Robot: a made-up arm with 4 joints.
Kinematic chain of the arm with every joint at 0, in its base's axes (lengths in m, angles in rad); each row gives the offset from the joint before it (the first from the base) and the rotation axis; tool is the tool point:
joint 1: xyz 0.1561 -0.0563 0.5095 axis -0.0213 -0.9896 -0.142
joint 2: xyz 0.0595 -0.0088 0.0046 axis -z
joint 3: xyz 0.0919 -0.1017 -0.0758 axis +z
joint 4: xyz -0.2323 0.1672 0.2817 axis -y
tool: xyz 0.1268 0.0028 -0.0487
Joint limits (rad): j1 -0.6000..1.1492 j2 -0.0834..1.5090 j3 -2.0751..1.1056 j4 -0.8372..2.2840
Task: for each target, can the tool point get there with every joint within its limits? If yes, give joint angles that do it. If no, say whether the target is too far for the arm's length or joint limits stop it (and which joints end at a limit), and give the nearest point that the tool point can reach.
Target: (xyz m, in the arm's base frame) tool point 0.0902 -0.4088 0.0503
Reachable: no: joint limits stop it (at a limit: joint 1, joint 3, joint 4) | nearest point 0.0074 -0.1904 0.4227 | short by 0.440 m
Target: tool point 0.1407 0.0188 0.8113
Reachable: yes | joints -0.1116 1.1926 0.7641 1.0682
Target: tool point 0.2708 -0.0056 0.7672
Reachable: yes | joints -0.0586 0.7683 -0.0210 0.7704
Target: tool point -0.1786 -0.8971 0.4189
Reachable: no: too far | nearest point 0.0558 -0.3893 0.5746 | short by 0.581 m
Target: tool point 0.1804 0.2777 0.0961
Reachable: no: joint limits stop it (at a limit: joint 1, joint 2, joint 3, joint 4) | nearest point 0.0412 0.0886 0.4272 | short by 0.406 m
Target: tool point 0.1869 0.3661 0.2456
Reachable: no: joint limits stop it (at a limit: joint 1, joint 2, joint 3, joint 4) | nearest point 0.0412 0.0886 0.4272 | short by 0.362 m
